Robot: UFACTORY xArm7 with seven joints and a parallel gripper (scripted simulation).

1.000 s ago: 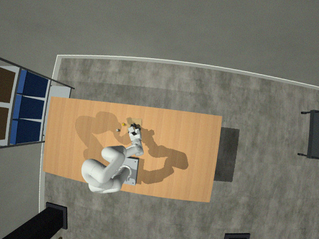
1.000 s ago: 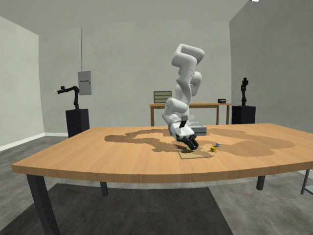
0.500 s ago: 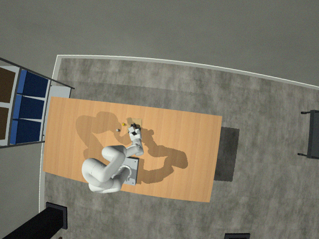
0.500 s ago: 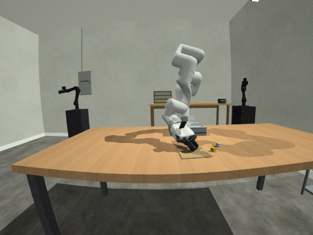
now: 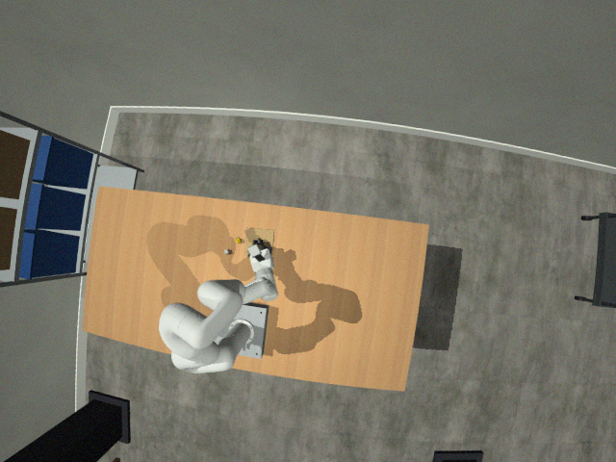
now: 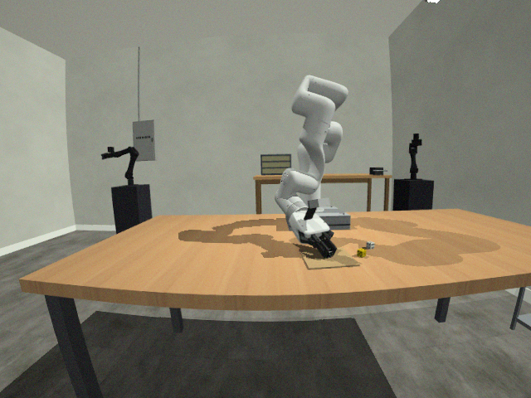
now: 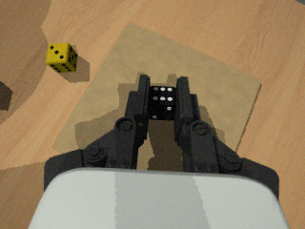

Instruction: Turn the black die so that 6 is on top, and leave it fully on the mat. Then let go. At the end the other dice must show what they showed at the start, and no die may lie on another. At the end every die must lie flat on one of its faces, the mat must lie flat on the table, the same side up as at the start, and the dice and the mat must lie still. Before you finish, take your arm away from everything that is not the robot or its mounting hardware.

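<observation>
Now: the black die 10 mm below my hand and 10 mm ahead of it. From my hand the other things lie so: yellow die (110 mm to the left, 20 mm below); white die (160 mm to the left, 60 mm behind, 20 mm below); tan mat (30 mm below).
</observation>
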